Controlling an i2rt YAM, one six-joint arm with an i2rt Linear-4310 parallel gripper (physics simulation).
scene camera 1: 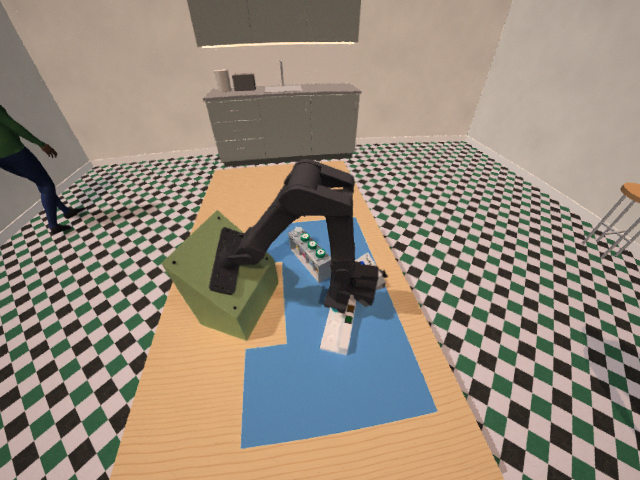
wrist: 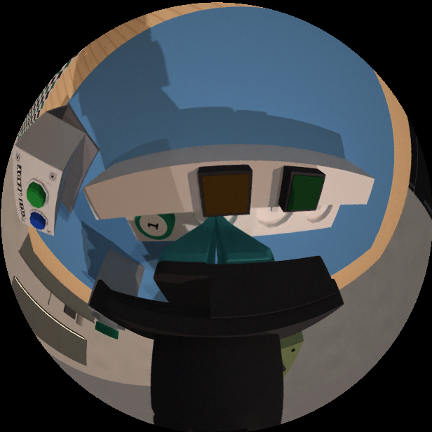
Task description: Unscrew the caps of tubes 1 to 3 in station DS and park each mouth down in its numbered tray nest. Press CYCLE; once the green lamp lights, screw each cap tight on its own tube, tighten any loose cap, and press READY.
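Places are measured from the arm's base along level axes (x ahead, y left, z up), in millimetres.
Where they show: gripper, fingertip midpoint: (scene camera 1: 335, 311); arm's base, origin of the base link: (scene camera 1: 226, 260).
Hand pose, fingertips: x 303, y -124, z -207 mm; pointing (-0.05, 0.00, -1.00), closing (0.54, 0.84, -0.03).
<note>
Each offset is from my fingertips to the centre of the thing. "spot": to the spot under its first point. Level surfaces: height alone.
My gripper (wrist: 215, 217) (scene camera 1: 336, 310) is shut and empty. Its teal fingertips are at the white tray @(dy -33, dx +5, dz +21 mm) (wrist: 361, 189) (scene camera 1: 336, 341), in front of the nest beside cap 1. A green cap marked 1 (wrist: 155, 226) sits in the end nest. The other tray nests that show hold no cap. On the tray's raised strip are a dark amber lamp (wrist: 226, 194) and a dark green lamp (wrist: 306, 192); neither looks lit. The grey station @(spot: dy +144, dx +2, dz +38 mm) (scene camera 1: 324, 272) holds three green-ringed caps @(dy +274, dx -38, dz +108 mm) (scene camera 1: 305, 236) @(dy +224, dx -21, dz +108 mm) (scene camera 1: 312, 243) @(dy +175, dx -4, dz +108 mm) (scene camera 1: 320, 252); their numbers are too small to read.
The button box (wrist: 55, 135) stands past the cap 1 end of the tray, with a green button (wrist: 36, 194) and a blue button (wrist: 38, 220). The arm partly hides it in the scene view. The green pedestal (scene camera 1: 222, 315) stands beside the blue mat @(dz -6 mm) (scene camera 1: 336, 397).
</note>
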